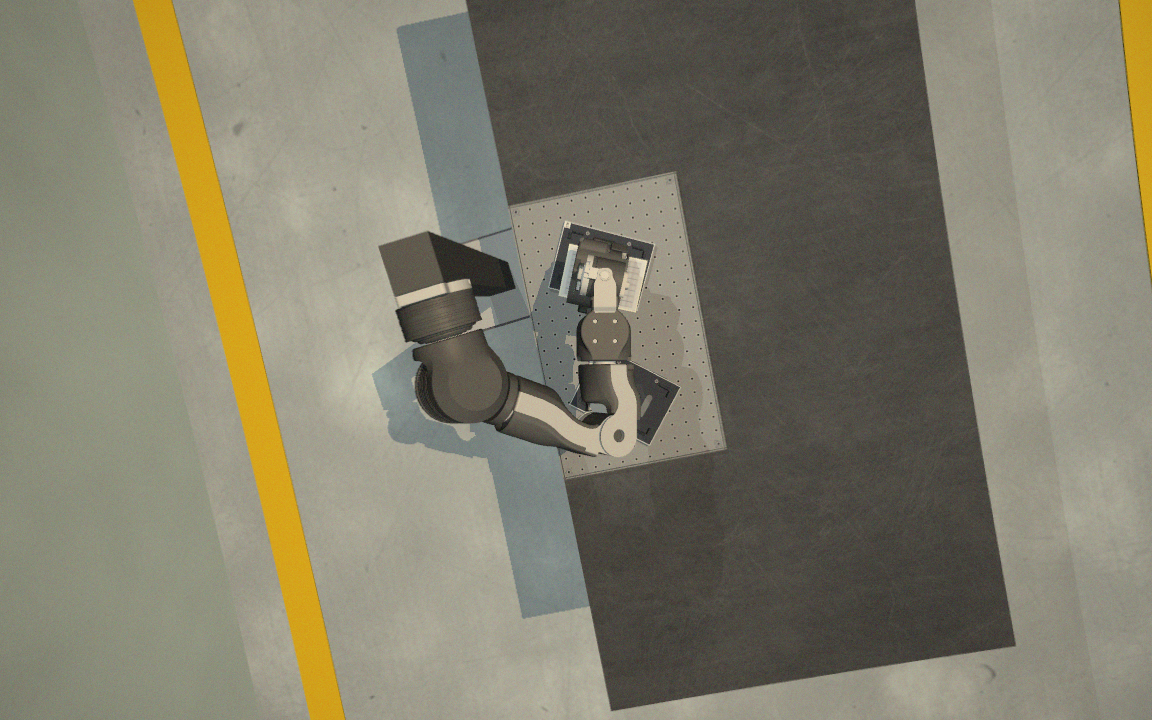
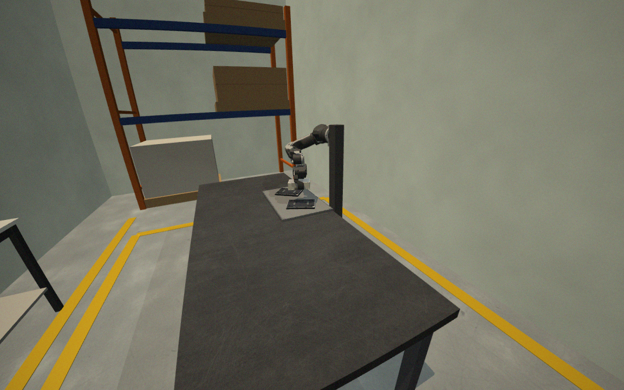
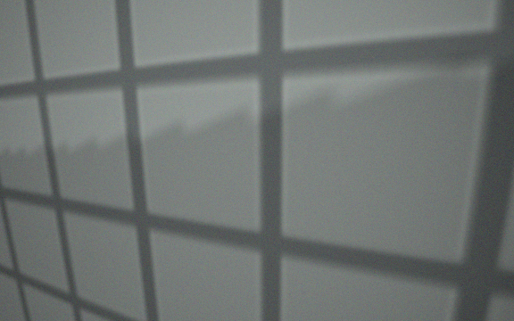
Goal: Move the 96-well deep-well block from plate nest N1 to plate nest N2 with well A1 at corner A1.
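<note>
Right now my hand is 30 mm past the A1 corner mark, 120 mm to the left of it and 100 mm above it. The rest, counted from my hand: cream 96-well deep-well block: 20 mm above.
</note>
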